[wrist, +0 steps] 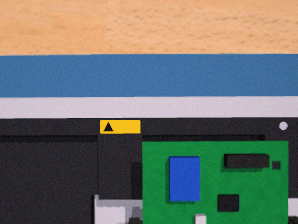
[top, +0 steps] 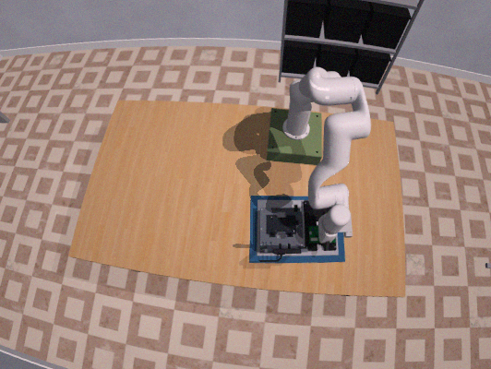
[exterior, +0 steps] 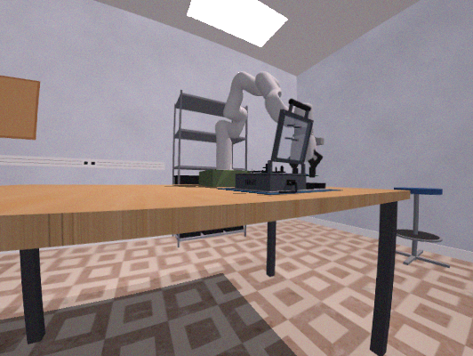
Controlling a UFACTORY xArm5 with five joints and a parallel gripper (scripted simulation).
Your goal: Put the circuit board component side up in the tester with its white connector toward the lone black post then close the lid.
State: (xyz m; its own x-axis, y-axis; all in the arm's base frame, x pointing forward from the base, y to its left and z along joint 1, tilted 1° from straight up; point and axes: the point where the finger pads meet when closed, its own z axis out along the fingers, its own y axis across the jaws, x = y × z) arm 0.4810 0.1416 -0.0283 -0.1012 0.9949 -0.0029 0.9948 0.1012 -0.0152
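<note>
Right now the tester is 13 cm to the right of my hand, 5 cm above it and 1 cm ahead of it. Also, from my hand: green circuit board right at my hand; then tester lid 16 cm to the right, 12 cm above, 10 cm ahead.
</note>
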